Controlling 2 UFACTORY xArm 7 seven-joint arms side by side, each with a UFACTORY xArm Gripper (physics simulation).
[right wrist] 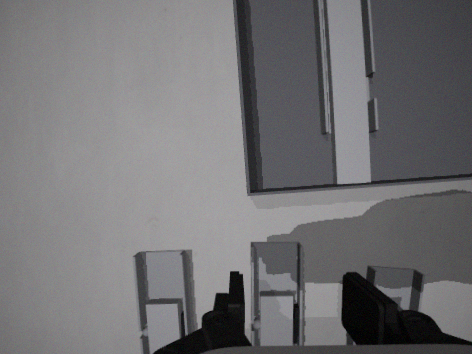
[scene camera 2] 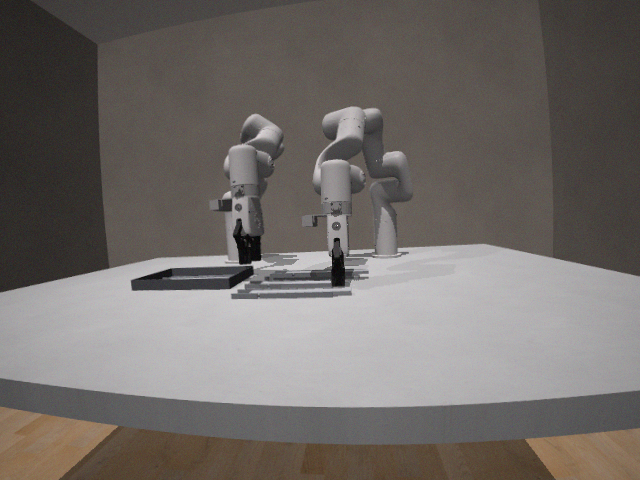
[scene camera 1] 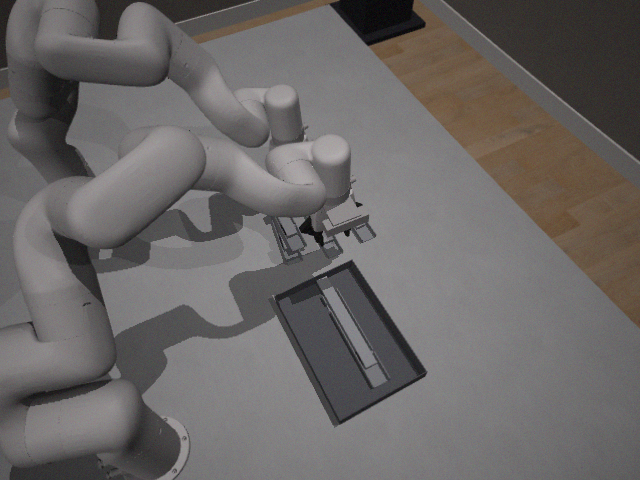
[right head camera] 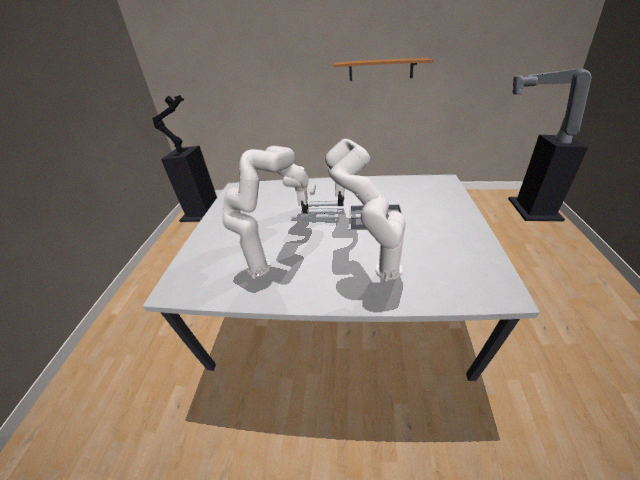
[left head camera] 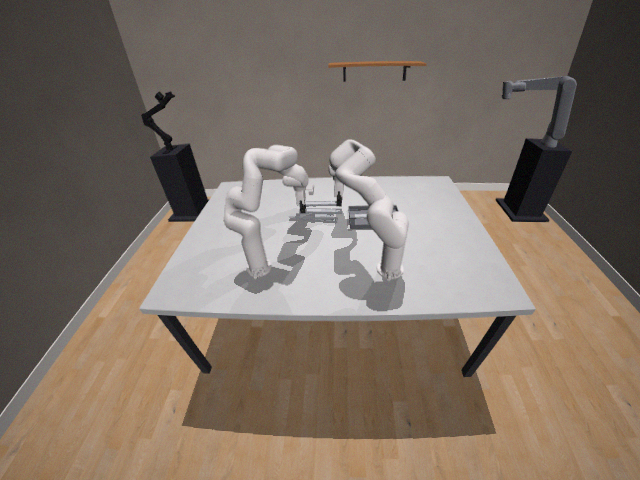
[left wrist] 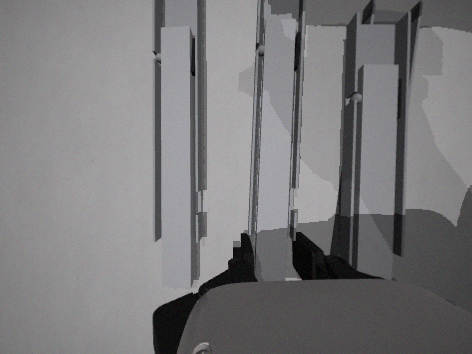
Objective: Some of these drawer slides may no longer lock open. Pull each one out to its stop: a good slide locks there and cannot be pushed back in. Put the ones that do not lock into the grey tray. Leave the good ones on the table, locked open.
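Pixels of known places: left gripper, fingertip midpoint: [scene camera 2: 338, 284] [right head camera: 305, 211] [left head camera: 303, 211] [left wrist: 270, 248]; right gripper, fingertip midpoint: [right wrist: 292, 297] [scene camera 2: 250, 262] [scene camera 1: 332, 236] [right head camera: 341, 203] [left head camera: 339, 203]; left arm's base, link origin: [scene camera 2: 386, 256] [right head camera: 258, 267] [left head camera: 259, 267]; right arm's base, link origin: [scene camera 1: 156, 452] [right head camera: 388, 269] [left head camera: 390, 269].
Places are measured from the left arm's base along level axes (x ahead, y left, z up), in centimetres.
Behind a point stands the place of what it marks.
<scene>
The middle slide [left wrist: 274, 150] @[z 1.2, x 43.4, y -35.8 cm] [right wrist: 276, 320] @[z 1.2, x 41.0, y -44.9 cm] [scene camera 1: 332, 250] @[z 0.2, x 39.8, y -49.1 cm] lies on the table. My left gripper [left wrist: 270, 248] @[z 0.4, x 45.4, y -27.3 cm] [scene camera 2: 338, 281] @[z 0.4, x 45.4, y -27.3 cm] is shut on its inner rail, at the end away from the tray; the right arm hides it in scene camera 1. Another slide [left wrist: 176, 150] @[z 1.2, x 51.7, y -37.6 cm] [right wrist: 164, 280] @[z 0.2, x 49.3, y -49.9 cm] [scene camera 1: 365, 233] @[z 0.2, x 49.3, y -50.4 cm] lies left of it in both wrist views. A third slide [left wrist: 378, 150] @[z 2.4, x 35.9, y -34.0 cm] lies at the right, with another channel partly showing close beside it. The grey tray [scene camera 1: 310, 341] @[z 0.2, x 21.4, y -64.2 cm] [scene camera 2: 180, 284] @[z 1.5, x 38.1, y -69.2 cm] [right wrist: 290, 125] @[z 0.2, x 35.9, y -59.7 cm] holds one slide [scene camera 1: 351, 330] @[z 1.4, x 29.6, y -68.1 cm] [right wrist: 350, 100] @[z 1.3, x 31.2, y -60.2 cm]. My right gripper [right wrist: 292, 297] @[z 6.5, x 39.7, y -49.3 cm] [scene camera 2: 249, 259] @[z 6.5, x 39.7, y -49.3 cm] is open above the slides' tray-side ends.
The right arm's wrist hangs close beside the left arm's wrist in scene camera 1. The tray's raised rim stands near the slides' ends. A black arm [left head camera: 157, 116] and a grey arm [left head camera: 563, 105] stand on pedestals beyond the table. An orange shelf [left head camera: 377, 64] hangs on the wall.
</scene>
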